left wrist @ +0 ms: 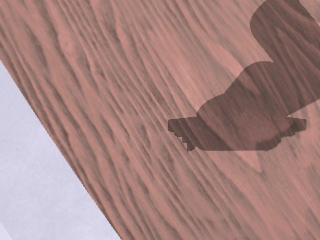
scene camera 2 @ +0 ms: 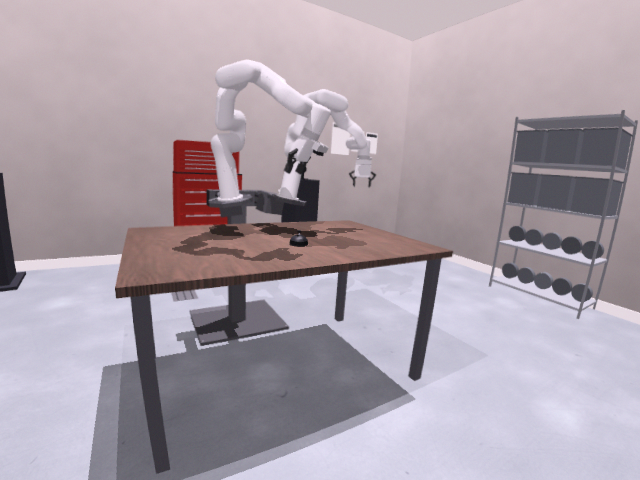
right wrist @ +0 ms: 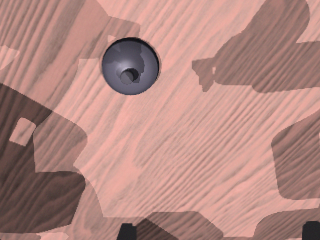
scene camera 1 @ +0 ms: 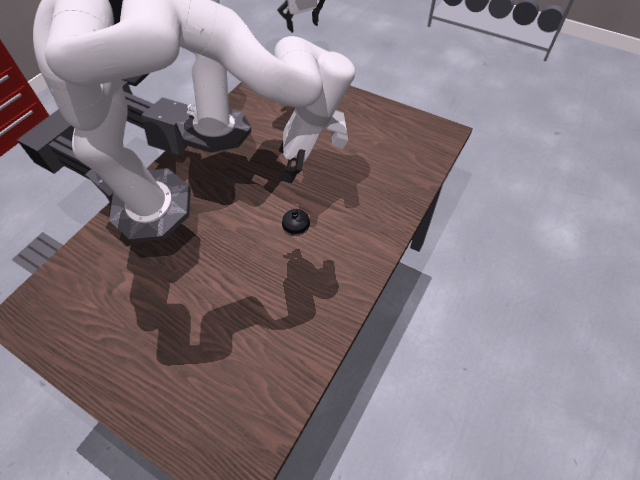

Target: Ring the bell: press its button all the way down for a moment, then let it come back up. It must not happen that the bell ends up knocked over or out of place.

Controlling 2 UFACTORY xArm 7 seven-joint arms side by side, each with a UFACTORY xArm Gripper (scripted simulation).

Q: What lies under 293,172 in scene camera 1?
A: The right gripper.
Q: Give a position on a black domed bell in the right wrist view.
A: At 133,54
